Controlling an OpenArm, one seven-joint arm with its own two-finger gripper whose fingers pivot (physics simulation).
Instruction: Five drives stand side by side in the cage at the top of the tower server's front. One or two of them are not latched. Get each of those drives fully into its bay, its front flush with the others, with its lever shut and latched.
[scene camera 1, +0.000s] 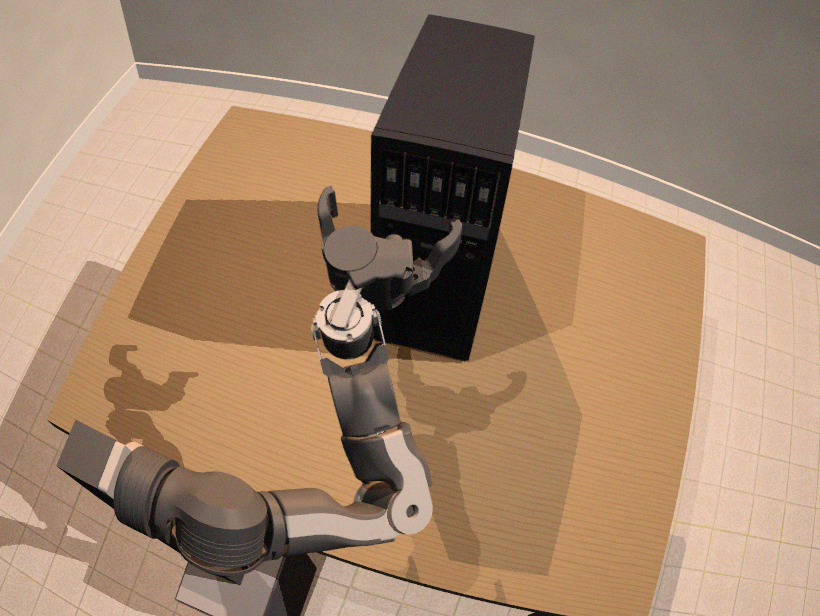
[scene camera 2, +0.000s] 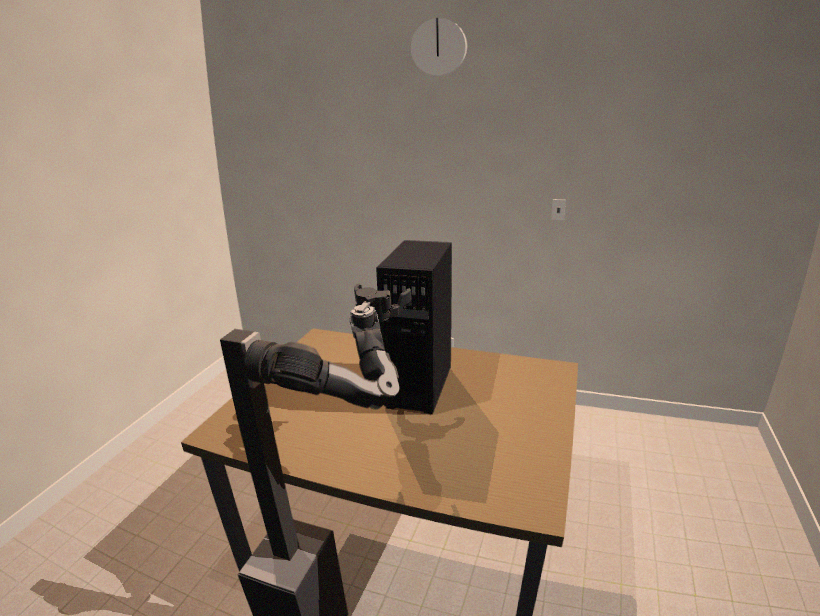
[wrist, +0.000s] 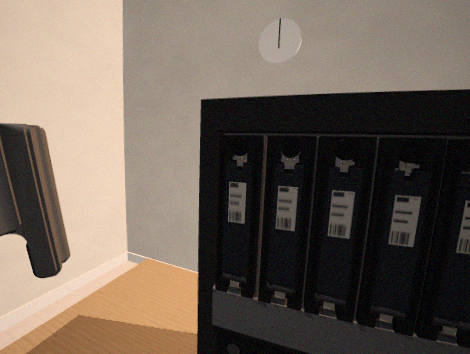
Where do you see my gripper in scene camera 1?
At 393, 213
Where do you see a post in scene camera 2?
251, 405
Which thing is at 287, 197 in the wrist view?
A drive lever.
